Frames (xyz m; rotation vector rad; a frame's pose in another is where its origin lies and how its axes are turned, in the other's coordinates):
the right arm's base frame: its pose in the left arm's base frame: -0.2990 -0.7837 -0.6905 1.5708 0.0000 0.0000
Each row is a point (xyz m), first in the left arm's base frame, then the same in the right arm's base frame.
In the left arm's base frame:
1: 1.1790 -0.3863 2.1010
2: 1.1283 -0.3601 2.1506
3: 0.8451 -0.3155 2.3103
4: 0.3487 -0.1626 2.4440
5: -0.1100 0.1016 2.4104
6: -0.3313 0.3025 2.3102
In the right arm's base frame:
1: 1.4780 2.7915 -0.3974
2: 1.4273 2.8411 -0.4236
3: 1.1441 3.0008 -0.4682
4: 0.6477 3.1345 -0.6211
5: 0.1890 3.1009 -0.8853
6: -0.0323 3.0007 -1.0862

